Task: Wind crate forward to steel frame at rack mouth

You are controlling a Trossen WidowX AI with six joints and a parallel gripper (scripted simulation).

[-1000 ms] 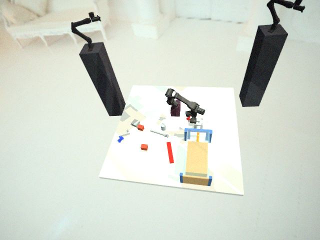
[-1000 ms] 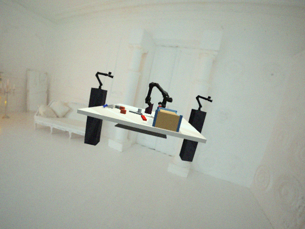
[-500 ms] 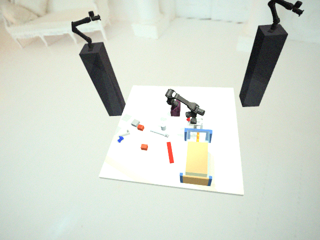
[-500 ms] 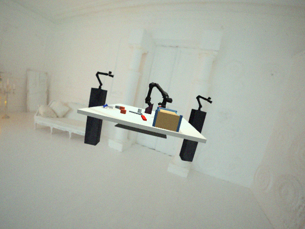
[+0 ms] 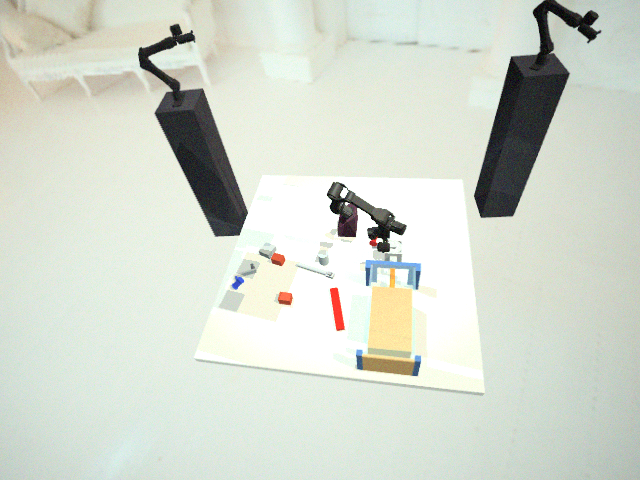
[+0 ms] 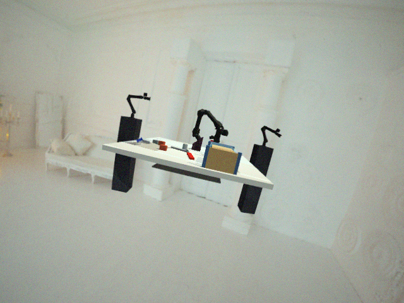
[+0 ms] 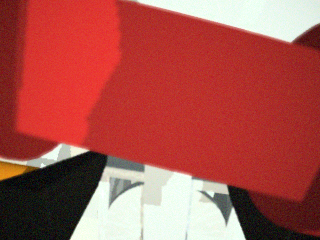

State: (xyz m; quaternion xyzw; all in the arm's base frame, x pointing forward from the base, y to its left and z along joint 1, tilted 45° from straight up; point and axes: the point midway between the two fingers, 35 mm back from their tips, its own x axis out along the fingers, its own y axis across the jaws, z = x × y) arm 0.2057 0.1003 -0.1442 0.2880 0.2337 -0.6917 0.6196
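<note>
My gripper tip is 1 cm to the left of the red-knobbed winch handle and 2 cm below it. Also, from my gripper tip: red grip: 5 cm to the right, 5 cm above; hand winch: 1 cm behind, 5 cm to the left, 5 cm below; blue steel frame: 16 cm ahead, 3 cm to the left, 2 cm above.
</note>
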